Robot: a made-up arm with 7 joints.
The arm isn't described. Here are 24 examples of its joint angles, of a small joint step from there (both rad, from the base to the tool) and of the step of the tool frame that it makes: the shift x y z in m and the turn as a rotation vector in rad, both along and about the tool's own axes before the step.
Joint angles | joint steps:
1: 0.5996 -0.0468 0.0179 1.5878 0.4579 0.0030 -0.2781 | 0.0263 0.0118 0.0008 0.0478 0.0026 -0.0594 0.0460
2: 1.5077 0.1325 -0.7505 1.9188 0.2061 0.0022 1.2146 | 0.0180 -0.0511 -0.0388 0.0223 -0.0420 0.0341 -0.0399
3: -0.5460 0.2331 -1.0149 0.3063 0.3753 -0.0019 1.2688 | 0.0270 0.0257 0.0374 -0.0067 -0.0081 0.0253 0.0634
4: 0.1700 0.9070 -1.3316 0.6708 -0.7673 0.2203 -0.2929 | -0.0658 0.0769 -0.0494 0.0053 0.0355 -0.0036 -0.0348
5: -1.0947 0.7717 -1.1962 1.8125 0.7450 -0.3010 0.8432 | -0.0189 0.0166 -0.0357 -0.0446 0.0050 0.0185 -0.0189
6: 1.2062 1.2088 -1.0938 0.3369 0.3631 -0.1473 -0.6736 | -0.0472 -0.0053 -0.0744 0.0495 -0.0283 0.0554 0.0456
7: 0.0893 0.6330 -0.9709 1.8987 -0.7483 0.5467 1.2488 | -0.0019 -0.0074 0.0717 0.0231 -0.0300 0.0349 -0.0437
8: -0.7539 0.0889 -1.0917 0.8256 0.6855 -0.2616 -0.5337 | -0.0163 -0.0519 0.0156 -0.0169 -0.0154 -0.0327 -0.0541
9: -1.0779 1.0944 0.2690 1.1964 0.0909 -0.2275 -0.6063 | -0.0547 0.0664 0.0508 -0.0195 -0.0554 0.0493 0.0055
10: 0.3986 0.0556 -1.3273 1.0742 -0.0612 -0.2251 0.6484 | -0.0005 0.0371 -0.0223 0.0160 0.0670 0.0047 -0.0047
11: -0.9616 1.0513 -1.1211 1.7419 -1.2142 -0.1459 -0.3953 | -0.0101 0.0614 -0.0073 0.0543 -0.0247 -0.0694 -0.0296
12: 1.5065 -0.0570 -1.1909 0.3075 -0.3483 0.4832 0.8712 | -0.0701 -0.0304 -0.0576 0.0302 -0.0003 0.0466 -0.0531
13: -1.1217 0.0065 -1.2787 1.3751 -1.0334 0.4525 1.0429 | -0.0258 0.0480 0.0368 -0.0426 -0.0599 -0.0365 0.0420
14: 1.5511 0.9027 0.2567 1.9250 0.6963 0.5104 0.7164 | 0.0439 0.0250 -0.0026 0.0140 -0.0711 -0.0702 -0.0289
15: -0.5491 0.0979 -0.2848 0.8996 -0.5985 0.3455 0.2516 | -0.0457 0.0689 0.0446 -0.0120 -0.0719 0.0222 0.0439
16: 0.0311 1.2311 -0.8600 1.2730 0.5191 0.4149 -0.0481 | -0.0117 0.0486 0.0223 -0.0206 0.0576 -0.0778 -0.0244
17: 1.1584 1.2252 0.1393 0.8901 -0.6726 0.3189 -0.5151 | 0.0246 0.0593 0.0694 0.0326 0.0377 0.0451 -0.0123
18: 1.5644 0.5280 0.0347 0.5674 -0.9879 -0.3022 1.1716 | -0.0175 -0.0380 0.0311 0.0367 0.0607 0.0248 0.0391
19: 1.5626 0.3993 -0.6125 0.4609 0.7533 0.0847 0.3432 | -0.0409 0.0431 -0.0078 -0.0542 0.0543 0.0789 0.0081
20: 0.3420 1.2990 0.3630 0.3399 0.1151 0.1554 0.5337 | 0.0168 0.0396 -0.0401 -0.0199 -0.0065 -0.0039 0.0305
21: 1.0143 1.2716 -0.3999 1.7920 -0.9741 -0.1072 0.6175 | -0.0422 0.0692 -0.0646 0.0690 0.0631 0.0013 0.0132
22: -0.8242 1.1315 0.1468 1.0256 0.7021 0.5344 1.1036 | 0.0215 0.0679 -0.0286 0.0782 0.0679 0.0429 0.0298
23: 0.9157 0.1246 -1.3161 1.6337 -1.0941 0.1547 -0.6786 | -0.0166 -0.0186 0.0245 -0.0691 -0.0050 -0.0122 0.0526
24: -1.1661 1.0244 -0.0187 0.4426 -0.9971 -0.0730 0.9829 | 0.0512 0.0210 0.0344 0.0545 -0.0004 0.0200 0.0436
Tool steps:
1: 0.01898 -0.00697 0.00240 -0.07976 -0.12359 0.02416
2: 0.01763 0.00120 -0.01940 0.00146 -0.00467 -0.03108
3: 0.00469 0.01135 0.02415 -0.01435 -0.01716 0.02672
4: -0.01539 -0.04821 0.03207 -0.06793 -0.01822 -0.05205
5: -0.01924 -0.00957 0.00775 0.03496 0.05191 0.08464
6: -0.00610 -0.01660 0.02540 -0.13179 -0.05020 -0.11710
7: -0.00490 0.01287 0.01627 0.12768 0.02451 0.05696
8: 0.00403 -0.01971 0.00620 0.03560 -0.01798 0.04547
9: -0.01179 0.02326 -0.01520 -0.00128 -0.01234 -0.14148
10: -0.00774 -0.00959 0.00470 -0.00047 -0.01166 0.05611
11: 0.00020 0.00501 0.01484 0.01216 -0.09644 -0.00259
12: 0.02039 -0.04285 -0.01927 0.00303 0.03212 -0.05037
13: -0.02859 -0.01141 -0.02010 -0.08582 0.07768 0.00164
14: 0.01000 -0.00194 0.00120 0.06566 -0.03314 -0.14877
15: -0.04898 0.01135 -0.00550 -0.00458 0.13732 -0.04647
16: -0.01559 0.02289 -0.00031 0.05664 -0.03423 0.05032
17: -0.01084 0.03827 -0.03718 0.10544 0.10435 0.03934
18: 0.01546 -0.00032 -0.00412 -0.00539 -0.08824 0.03348
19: -0.02817 0.03380 0.00924 0.06665 0.13382 0.08654
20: 0.00321 0.01405 0.00544 0.00177 0.01528 -0.03304
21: 0.02534 -0.01183 0.00841 -0.05374 -0.11189 -0.03393
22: 0.03211 -0.01793 0.00519 -0.07191 -0.00180 -0.04835
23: -0.00950 -0.01198 0.00631 -0.09321 0.03246 -0.01314
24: -0.00156 0.02477 0.03103 0.05714 -0.03366 0.04727
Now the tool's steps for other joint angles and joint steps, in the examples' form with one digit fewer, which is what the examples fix.
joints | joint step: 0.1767 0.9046 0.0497 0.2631 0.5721 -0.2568 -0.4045 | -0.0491 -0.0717 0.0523 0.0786 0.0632 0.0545 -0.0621
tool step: -0.0041 -0.0247 0.0224 0.0120 0.0974 0.0784
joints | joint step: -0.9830 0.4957 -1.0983 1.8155 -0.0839 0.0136 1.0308 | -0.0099 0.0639 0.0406 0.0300 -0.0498 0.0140 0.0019
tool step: -0.0099 -0.0041 0.0178 0.0249 0.0932 -0.0007
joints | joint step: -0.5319 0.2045 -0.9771 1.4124 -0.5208 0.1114 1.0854 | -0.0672 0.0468 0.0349 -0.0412 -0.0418 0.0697 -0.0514
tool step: -0.0309 -0.0210 -0.0129 0.0056 0.1032 0.1457
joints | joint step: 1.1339 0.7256 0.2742 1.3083 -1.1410 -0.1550 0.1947 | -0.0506 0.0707 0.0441 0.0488 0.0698 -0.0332 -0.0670
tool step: -0.0208 0.0158 0.0085 0.1086 -0.0220 -0.0151
